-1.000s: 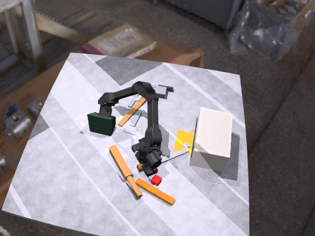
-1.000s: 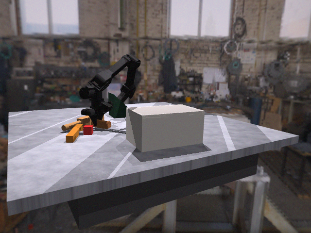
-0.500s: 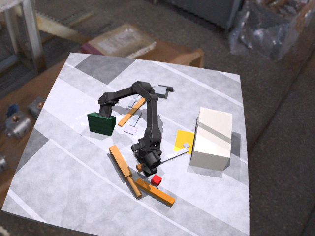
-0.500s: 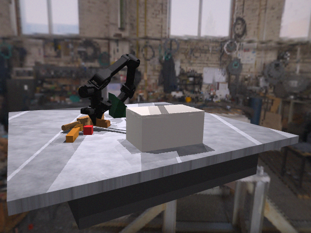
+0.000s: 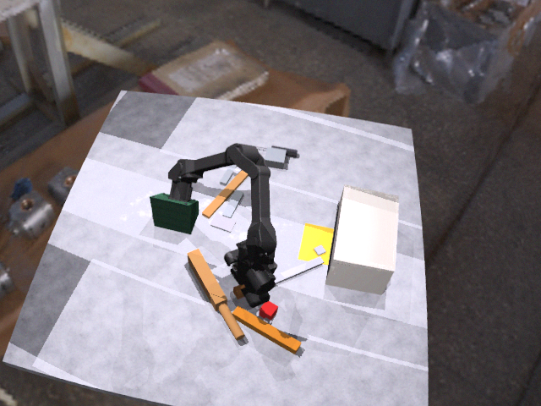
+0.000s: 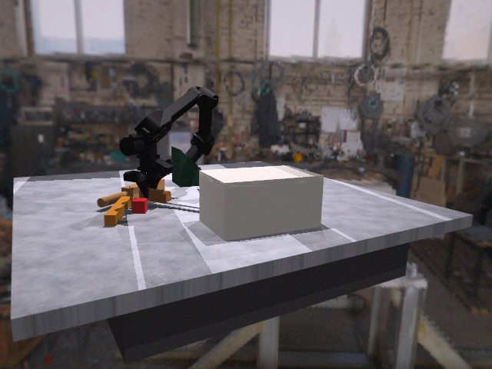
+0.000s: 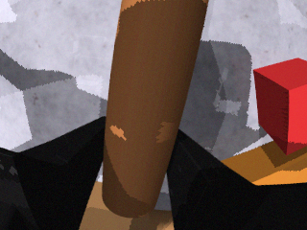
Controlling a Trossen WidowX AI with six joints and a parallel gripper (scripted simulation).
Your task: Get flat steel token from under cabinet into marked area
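Right now my gripper tip is 70 mm past the orange paddle and 50 mm to the left of it. Also, from my gripper tip: small grey piece 80 mm ahead, 90 mm to the right, 20 mm below; red cube 80 mm ahead, 60 mm to the right; orange bar 80 mm ahead, 120 mm to the right, 10 mm below.
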